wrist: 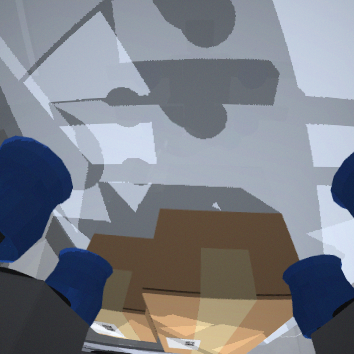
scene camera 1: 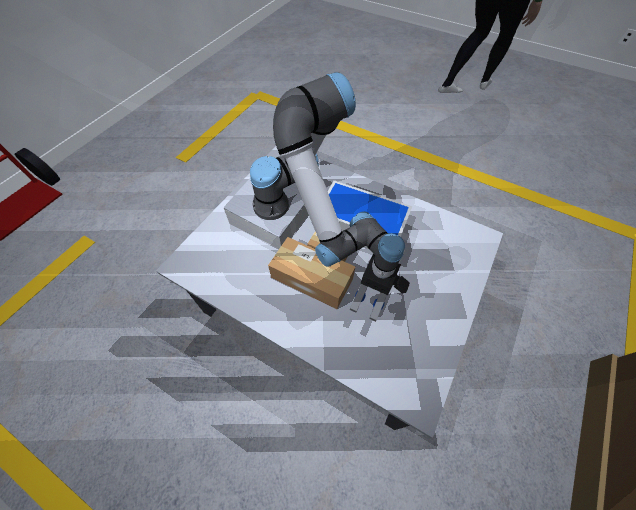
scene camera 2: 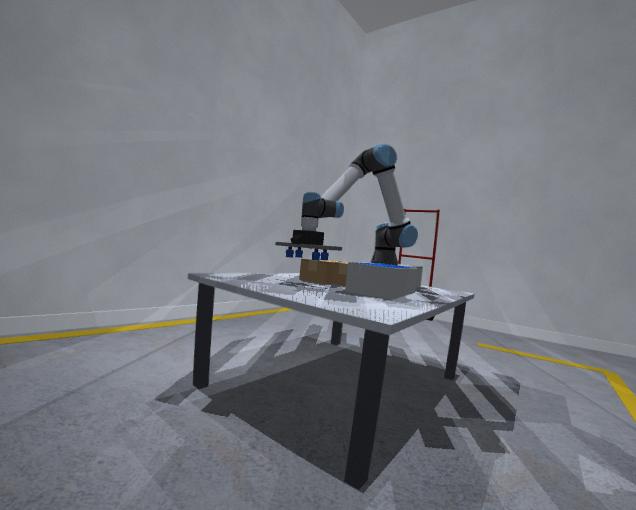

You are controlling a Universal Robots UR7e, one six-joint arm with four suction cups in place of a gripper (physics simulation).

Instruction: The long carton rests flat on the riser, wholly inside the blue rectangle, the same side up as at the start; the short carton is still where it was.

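Places are measured from the arm's base along level axes (x ahead, y left, z up), in centimetres.
Pixels of known places: hand, tool point: (wrist: 197,235) (scene camera 2: 306,258); arm's base, link origin: (scene camera 1: 271,205).
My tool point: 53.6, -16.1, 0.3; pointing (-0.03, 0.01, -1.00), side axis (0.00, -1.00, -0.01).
Note:
Ahead of a thing's pixels: the offset from my tool point to its top centre, as dx, dy, dz.
The long carton @(-24.9, -2.5, -0.9) (scene camera 1: 307,281) (scene camera 2: 313,273) (wrist: 177,250) lies flat on the table, its labelled face up. The short carton @(-23.4, +10.6, -0.9) (scene camera 2: 338,274) (wrist: 112,250) sits close alongside it; in scene camera 1 the arm and the long carton hide most of it. The blue rectangle @(-16.9, +30.8, +0.8) (scene camera 1: 350,202) (scene camera 2: 384,265) covers the top of the grey riser @(-16.9, +30.8, +0.8) (scene camera 2: 379,281), and no carton is on it. My gripper (scene camera 1: 369,302) (scene camera 2: 307,254) (wrist: 192,235) is open: its four blue cups point down and hold nothing. It hangs above the table, just past the long carton's end and apart from it.
The arm's base stands on a grey block (scene camera 1: 249,227) at one side of the white table (scene camera 1: 371,361) (scene camera 2: 297,307). The forearm passes over the cartons. A red hand truck (scene camera 1: 26,204) (scene camera 2: 436,244), a person (scene camera 1: 496,39) and a brown object (scene camera 1: 589,425) are off the table.

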